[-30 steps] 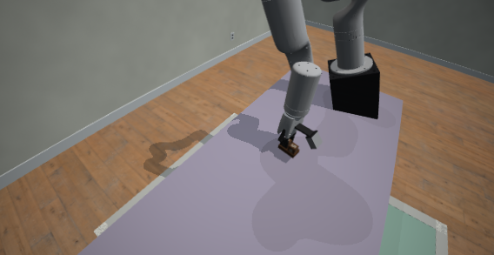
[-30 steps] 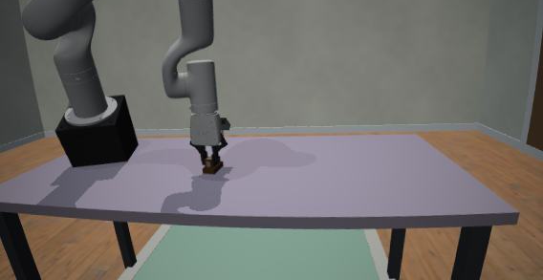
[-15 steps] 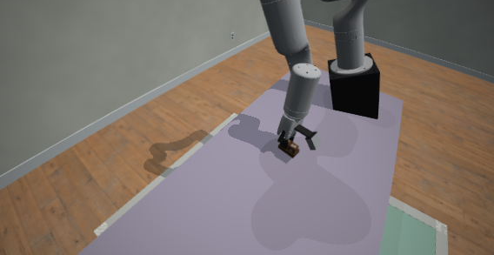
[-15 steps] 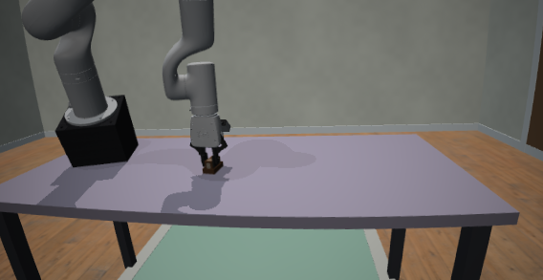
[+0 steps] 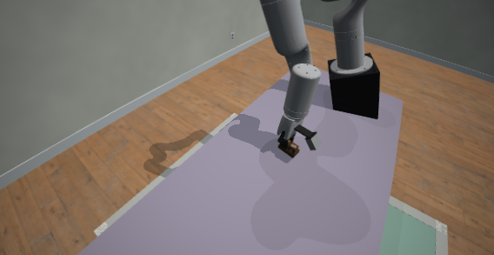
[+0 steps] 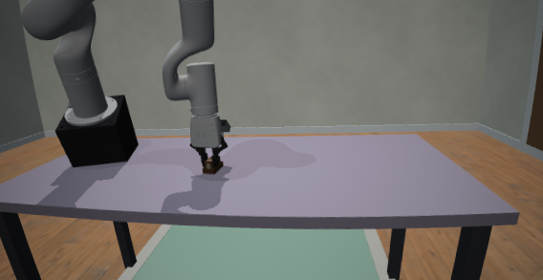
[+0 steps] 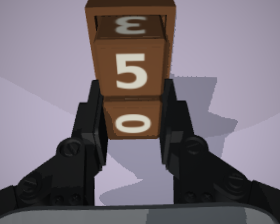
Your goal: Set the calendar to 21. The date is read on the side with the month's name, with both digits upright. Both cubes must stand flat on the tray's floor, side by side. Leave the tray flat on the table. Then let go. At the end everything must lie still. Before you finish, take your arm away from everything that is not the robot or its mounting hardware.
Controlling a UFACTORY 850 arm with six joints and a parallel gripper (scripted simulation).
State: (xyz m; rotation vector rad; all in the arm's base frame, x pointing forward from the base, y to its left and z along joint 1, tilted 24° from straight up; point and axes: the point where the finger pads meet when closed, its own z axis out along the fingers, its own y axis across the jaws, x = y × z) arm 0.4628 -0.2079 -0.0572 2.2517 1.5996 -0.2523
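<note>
My hand is 10 mm above the brown cube. Also, from my hand: digit cube (30 mm to the left, 20 mm below, 10 mm ahead); then brown tray (30 mm below, 20 mm to the left).
</note>
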